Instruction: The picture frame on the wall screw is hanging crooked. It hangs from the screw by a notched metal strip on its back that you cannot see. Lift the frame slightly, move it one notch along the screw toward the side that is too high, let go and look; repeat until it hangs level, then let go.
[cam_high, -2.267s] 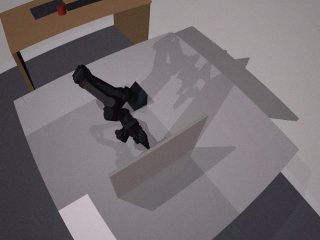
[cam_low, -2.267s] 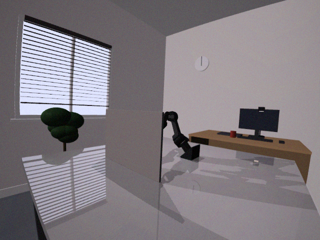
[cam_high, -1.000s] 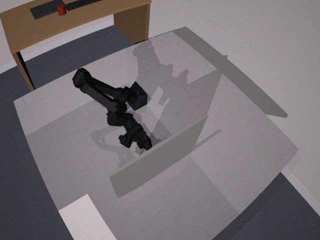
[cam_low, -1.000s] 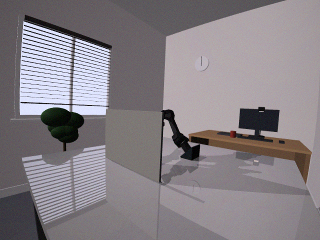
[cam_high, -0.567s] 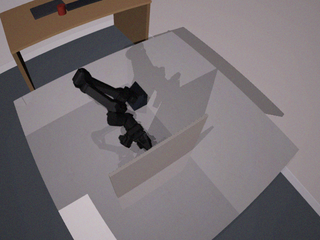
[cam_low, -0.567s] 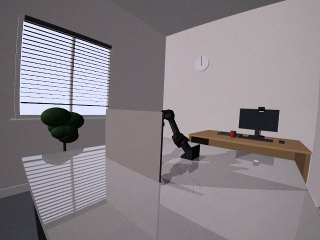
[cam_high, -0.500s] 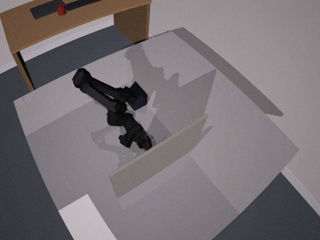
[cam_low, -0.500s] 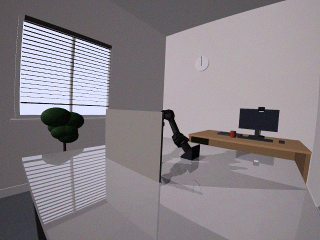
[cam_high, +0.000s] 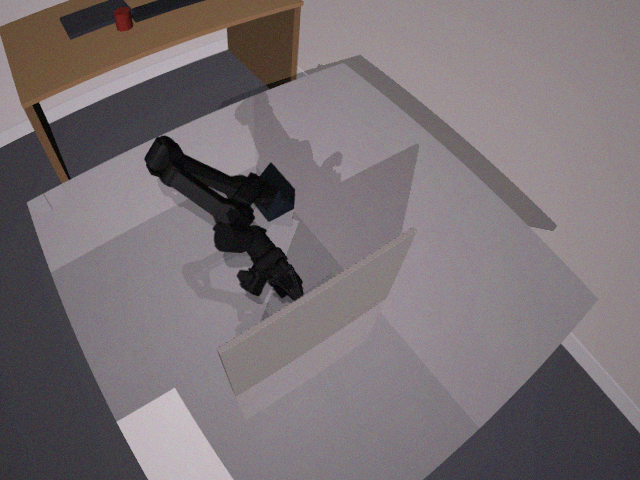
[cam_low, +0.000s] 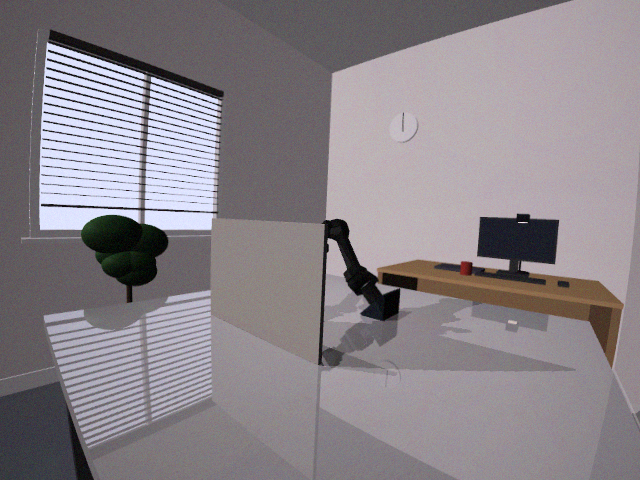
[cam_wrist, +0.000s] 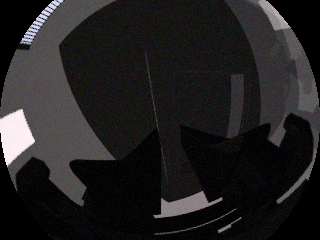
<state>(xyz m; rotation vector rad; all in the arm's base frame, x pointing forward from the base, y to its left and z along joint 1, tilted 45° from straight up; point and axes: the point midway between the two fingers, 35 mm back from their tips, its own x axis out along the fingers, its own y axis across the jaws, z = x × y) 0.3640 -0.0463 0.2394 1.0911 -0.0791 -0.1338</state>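
My gripper tip is 10 mm short of the picture frame, 20 mm to the right of it and 50 mm above it. From my gripper tip the other things lie so: beige wall panel: 20 mm ahead, 20 mm to the left, 60 mm below.
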